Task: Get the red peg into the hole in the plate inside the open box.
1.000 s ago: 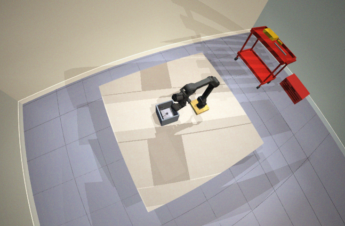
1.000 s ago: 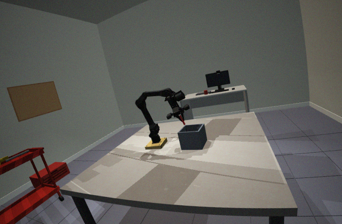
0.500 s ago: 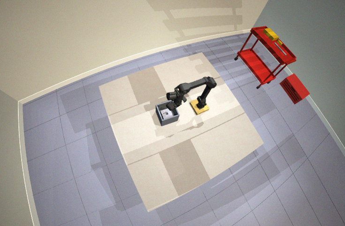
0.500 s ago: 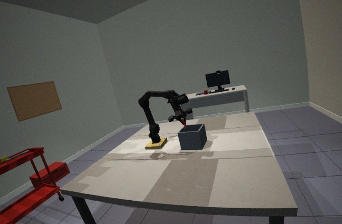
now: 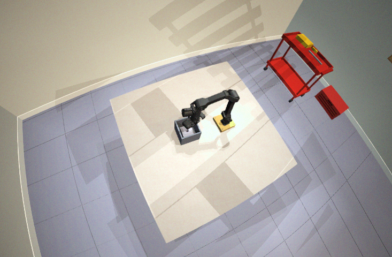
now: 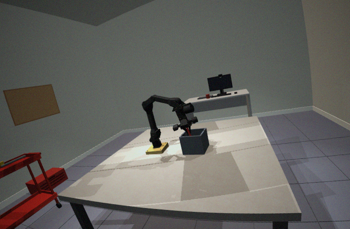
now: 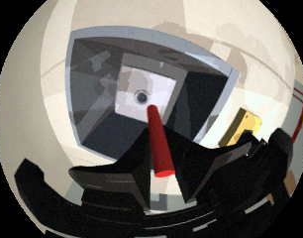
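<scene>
Now: gripper tip 1 cm to the left of the red peg and 1 cm below it. Round my gripper tip: pale plate 3 cm ahead, 1 cm to the right, 8 cm below.
</scene>
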